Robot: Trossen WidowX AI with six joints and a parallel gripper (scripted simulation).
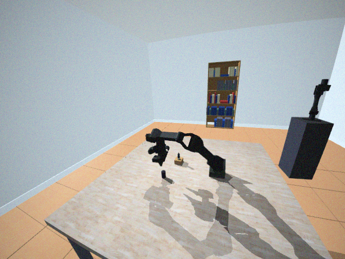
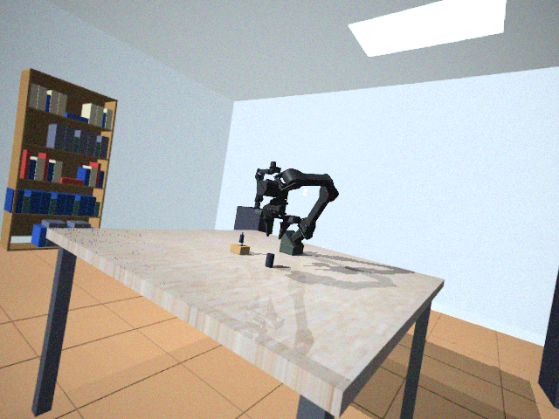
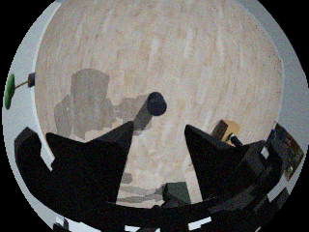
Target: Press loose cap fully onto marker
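My gripper tip is now 9 cm above the marker cap.
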